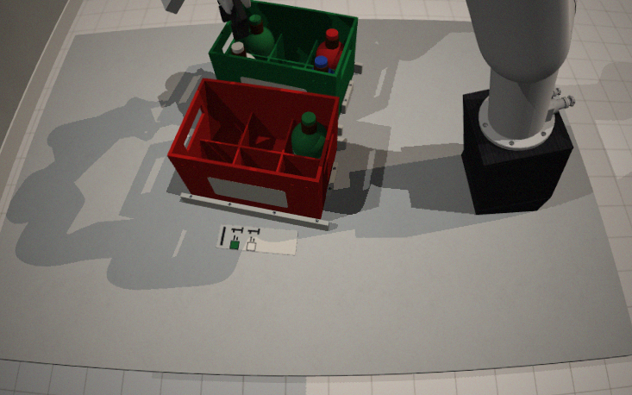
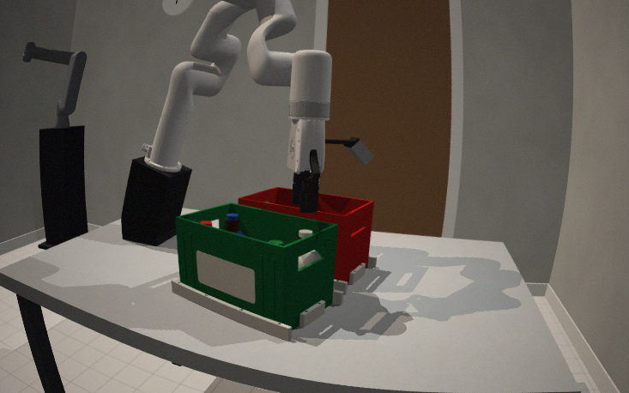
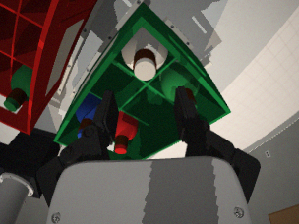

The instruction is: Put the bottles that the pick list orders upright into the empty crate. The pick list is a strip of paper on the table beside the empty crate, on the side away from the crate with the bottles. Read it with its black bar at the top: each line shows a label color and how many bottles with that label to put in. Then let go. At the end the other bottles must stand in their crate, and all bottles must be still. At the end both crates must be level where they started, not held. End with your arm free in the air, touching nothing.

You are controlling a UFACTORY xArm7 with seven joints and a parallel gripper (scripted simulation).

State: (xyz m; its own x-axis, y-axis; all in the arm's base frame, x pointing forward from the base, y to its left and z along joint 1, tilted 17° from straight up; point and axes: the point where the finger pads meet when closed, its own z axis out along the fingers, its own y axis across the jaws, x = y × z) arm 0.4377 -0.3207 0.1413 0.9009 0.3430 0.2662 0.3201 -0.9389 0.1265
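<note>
Right now my hand is 140 mm above the white-capped bottle. Round my hand: green crate (100 mm behind, 140 mm below); then blue bottle (160 mm behind, 80 mm to the left, 140 mm below); then red bottle (200 mm behind, 140 mm below).
</note>
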